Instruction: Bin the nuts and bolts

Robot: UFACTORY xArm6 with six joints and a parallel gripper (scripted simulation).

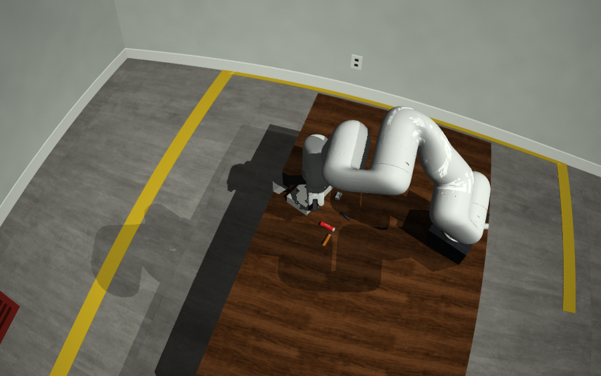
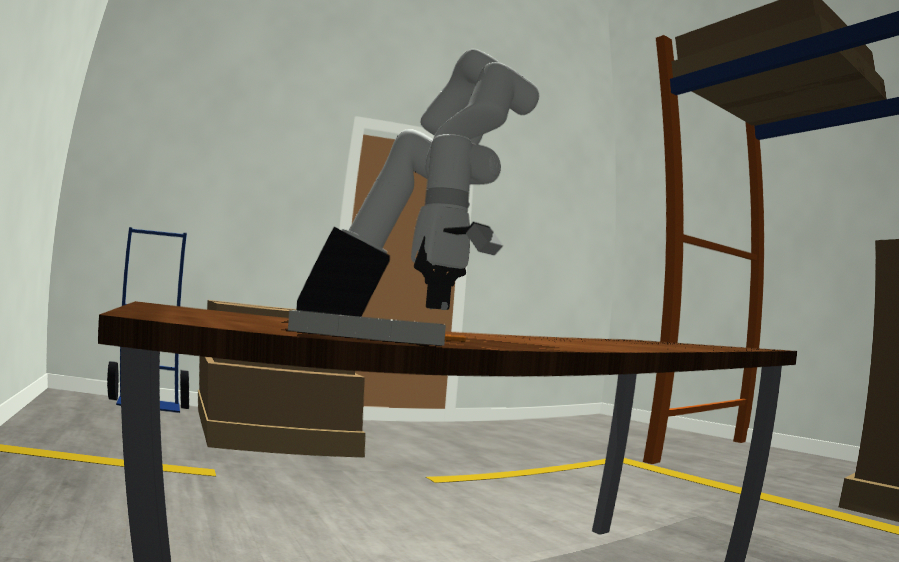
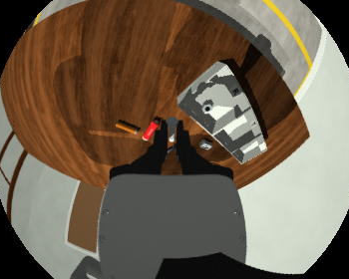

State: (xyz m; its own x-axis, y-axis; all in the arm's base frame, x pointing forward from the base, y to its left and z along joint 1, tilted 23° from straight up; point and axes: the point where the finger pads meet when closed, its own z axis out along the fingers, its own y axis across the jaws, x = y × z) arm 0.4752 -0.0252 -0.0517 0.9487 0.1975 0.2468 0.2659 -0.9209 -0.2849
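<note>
Now: hand 20 mm short of the nut, 50 mm to the left of it and 70 mm above it. From my hand the other things lie so: red cylinder: 60 mm behind, 30 mm to the left, 70 mm below; then orange stick: 60 mm behind, 80 mm to the left, 70 mm below; then silver bolt: 10 mm ahead, 20 mm below.
</note>
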